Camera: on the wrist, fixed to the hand. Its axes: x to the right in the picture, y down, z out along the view.
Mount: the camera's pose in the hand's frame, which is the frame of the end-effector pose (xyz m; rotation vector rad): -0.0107 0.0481 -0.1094 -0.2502 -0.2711 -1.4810
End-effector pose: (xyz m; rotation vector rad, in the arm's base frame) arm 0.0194 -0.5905 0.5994 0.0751 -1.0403 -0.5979
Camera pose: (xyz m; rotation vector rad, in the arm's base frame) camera 0.1267 -0.5685 0.5503 0.5845 -1.0338 -2.1128
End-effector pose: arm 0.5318 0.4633 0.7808 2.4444 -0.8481 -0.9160
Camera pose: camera 0.5817 0.4508 0.8892 -2.4010 -1.1809 1.5874
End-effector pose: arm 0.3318 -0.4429 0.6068 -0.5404 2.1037 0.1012
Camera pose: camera 0.2317 -0.4261 0.6708 -1.9367 1.0157 -0.3918
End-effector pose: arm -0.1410 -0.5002 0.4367 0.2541 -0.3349 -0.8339
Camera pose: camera -0.0727 -0.4512 0.3510 0.1187 -0.2530 -2.3676
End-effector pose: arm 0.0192 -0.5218 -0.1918 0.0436 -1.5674 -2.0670
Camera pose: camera 0.0845 -0.6224 -0.1869 -0.7045 0.9047 2.0432
